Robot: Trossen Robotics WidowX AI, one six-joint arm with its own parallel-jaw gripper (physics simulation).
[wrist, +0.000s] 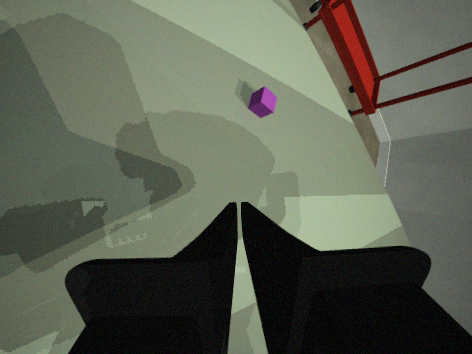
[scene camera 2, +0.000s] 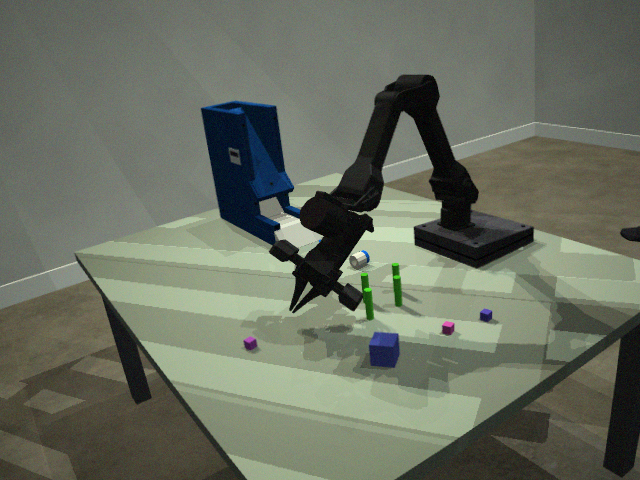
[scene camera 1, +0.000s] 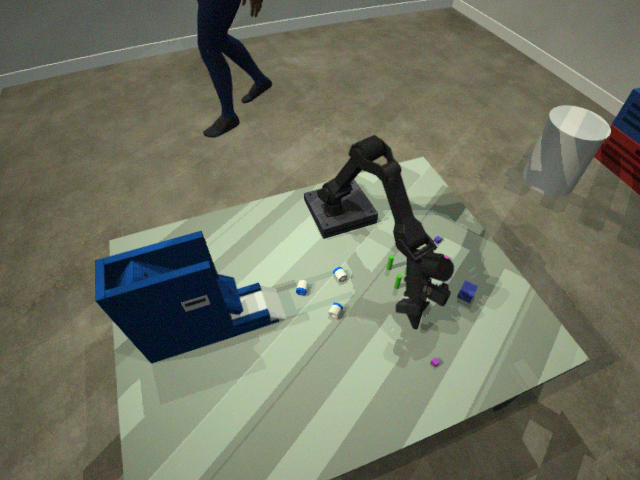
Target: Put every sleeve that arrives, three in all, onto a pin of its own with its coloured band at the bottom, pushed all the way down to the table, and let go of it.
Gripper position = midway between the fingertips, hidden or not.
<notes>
My gripper (scene camera 2: 291, 311) is shut and holds nothing. Also in view: a blue cube (scene camera 2: 384, 351).
My gripper is seen too in the wrist view (wrist: 238, 209) and in scene camera 1 (scene camera 1: 415, 328). The wrist view does not show the blue cube: it is out of frame.
</notes>
